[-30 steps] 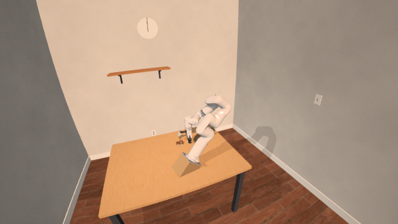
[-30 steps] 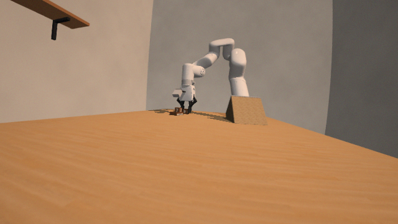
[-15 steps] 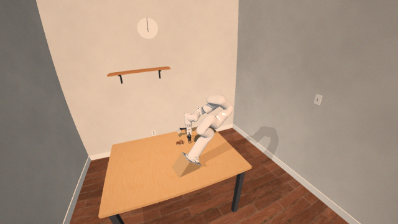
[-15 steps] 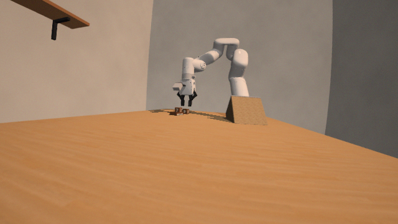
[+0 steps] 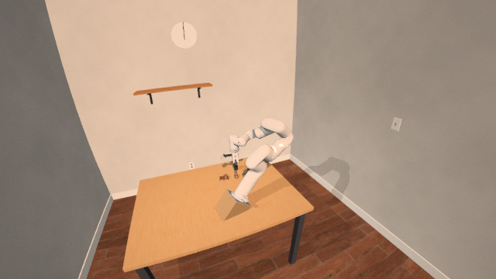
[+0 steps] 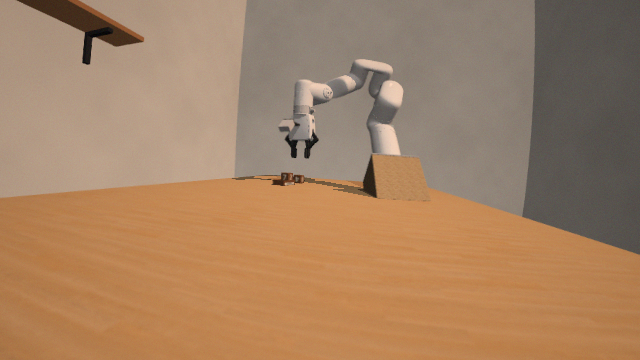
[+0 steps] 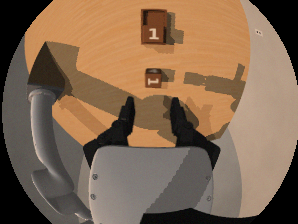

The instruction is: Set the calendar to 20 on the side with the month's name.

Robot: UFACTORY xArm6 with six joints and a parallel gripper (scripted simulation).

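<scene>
My gripper is now 110 mm above the brown tray, 100 mm to the right of it and 40 mm short of it.
</scene>
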